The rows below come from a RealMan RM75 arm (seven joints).
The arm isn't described. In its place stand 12 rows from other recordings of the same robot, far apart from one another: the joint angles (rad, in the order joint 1, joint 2, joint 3, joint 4, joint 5, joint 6, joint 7), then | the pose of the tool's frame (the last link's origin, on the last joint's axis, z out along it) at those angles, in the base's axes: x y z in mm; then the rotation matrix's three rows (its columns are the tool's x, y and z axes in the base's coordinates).
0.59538, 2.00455, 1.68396, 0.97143, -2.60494, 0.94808, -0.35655 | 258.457 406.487 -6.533; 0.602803 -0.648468 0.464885; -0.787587 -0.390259 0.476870; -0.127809 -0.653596 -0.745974
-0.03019, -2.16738, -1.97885, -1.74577, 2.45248, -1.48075, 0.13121 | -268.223 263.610 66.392; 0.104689 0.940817 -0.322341; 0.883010 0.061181 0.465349; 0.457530 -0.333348 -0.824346
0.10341, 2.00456, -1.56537, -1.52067, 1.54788, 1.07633, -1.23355 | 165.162 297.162 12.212; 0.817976 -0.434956 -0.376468; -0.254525 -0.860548 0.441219; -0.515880 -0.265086 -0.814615
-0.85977, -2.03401, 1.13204, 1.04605, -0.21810, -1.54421, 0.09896 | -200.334 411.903 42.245; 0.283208 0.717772 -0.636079; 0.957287 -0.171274 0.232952; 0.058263 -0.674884 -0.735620
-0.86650, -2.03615, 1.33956, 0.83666, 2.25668, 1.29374, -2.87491 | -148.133 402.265 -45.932; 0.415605 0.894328 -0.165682; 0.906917 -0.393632 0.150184; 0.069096 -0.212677 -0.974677
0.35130, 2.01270, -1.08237, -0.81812, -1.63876, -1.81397, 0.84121 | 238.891 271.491 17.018; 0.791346 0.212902 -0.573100; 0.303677 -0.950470 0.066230; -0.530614 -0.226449 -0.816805
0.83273, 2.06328, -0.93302, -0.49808, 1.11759, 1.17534, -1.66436 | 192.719 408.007 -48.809; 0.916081 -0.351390 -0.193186; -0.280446 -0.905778 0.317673; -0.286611 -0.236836 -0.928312
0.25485, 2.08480, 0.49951, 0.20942, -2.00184, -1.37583, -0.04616 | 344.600 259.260 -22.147; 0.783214 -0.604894 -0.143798; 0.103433 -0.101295 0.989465; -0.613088 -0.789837 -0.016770
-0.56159, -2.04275, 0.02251, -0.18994, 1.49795, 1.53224, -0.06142 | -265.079 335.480 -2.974; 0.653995 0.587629 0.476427; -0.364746 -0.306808 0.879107; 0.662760 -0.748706 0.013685
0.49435, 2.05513, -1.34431, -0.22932, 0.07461, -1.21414, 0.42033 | 307.715 373.844 64.000; 0.513658 -0.826137 -0.231632; 0.292125 -0.085445 0.952555; -0.806733 -0.556953 0.197446
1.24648, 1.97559, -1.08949, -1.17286, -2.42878, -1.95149, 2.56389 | -10.208 388.921 52.555; 0.881381 -0.369552 0.294276; -0.399680 -0.915424 0.047487; 0.251838 -0.159471 -0.954540
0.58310, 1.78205, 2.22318, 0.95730, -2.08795, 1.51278, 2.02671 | 254.247 389.578 132.870; -0.792656 0.609185 0.024306; 0.560616 0.712631 0.421742; 0.239598 0.347923 -0.906390
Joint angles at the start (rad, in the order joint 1, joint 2, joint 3, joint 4, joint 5, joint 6, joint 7):
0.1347 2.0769 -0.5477 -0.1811 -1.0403 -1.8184 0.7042
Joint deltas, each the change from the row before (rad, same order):
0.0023 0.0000 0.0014 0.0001 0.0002 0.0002 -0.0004
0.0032 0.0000 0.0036 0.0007 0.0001 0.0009 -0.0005
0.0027 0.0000 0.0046 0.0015 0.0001 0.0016 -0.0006
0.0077 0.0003 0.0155 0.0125 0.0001 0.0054 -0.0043
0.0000 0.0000 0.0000 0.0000 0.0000 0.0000 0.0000
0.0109 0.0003 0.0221 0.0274 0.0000 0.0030 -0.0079
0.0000 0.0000 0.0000 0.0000 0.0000 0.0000 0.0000
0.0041 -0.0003 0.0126 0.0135 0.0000 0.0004 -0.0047
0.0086 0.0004 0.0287 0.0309 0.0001 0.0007 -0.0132
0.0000 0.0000 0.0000 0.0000 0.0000 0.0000 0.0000
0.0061 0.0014 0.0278 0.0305 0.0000 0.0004 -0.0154
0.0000 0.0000 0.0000 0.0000 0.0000 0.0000 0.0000
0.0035 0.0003 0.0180 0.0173 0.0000 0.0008 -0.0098
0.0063 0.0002 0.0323 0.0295 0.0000 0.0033 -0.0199
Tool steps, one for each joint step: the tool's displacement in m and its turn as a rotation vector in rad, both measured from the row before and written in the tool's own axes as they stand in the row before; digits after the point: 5 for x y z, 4 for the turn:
-0.00005 -0.00010 0.00087 -0.0005 -0.0018 -0.0006
-0.00006 -0.00034 0.00110 0.0012 -0.0026 -0.0008
0.00003 -0.00048 0.00079 0.0033 -0.0021 -0.0006
0.00116 -0.00090 0.00134 0.0157 -0.0043 0.0024
0.00000 0.00000 0.00000 0.0000 0.0000 0.0000
0.00243 0.00011 0.00098 0.0237 -0.0072 0.0100
0.00000 0.00000 0.00000 0.0000 0.0000 0.0000
0.00080 -0.00023 -0.00004 0.0132 -0.0046 0.0032
0.00208 -0.00001 -0.00030 0.0309 -0.0105 0.0063
0.00000 0.00000 0.00000 0.0000 0.0000 0.0000
0.00228 0.00045 -0.00114 0.0319 -0.0093 0.0051
0.00000 0.00000 0.00000 0.0000 0.0000 0.0000
0.00106 -0.00014 -0.00059 0.0199 -0.0060 0.0011
0.00186 -0.00050 -0.00076 0.0359 -0.0096 -0.0015

